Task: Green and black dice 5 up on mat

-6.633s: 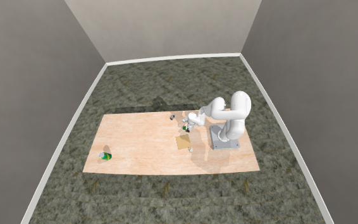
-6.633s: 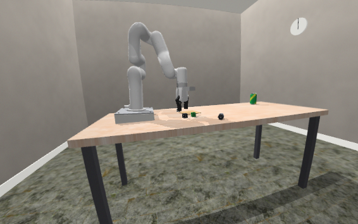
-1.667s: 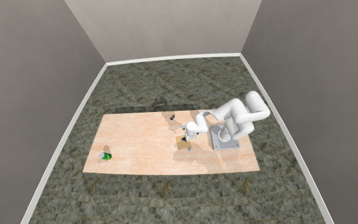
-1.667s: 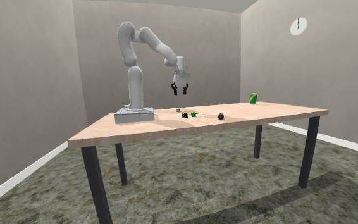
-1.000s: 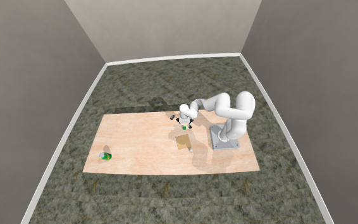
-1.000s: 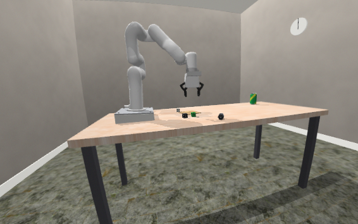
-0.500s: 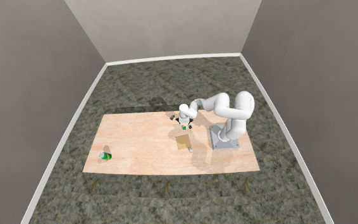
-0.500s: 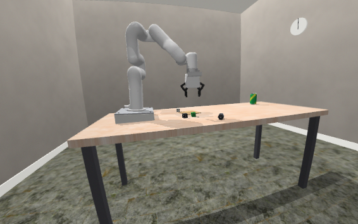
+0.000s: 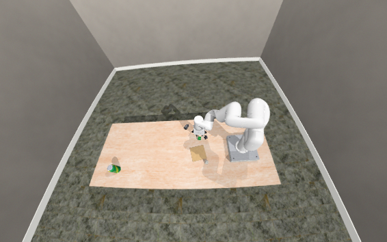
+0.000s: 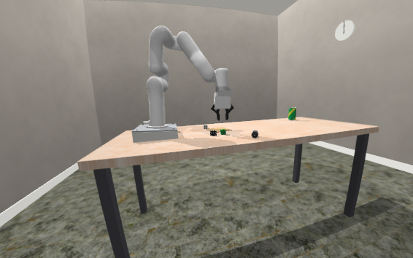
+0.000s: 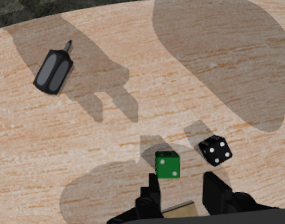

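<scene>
My hand is 90 mm above the green die. Also, from my hand: dark tool (150 mm ahead, 130 mm to the right, 90 mm below); then tan mat (150 mm to the left, 110 mm below); then black die (90 mm below, 60 mm behind, 20 mm to the right).
</scene>
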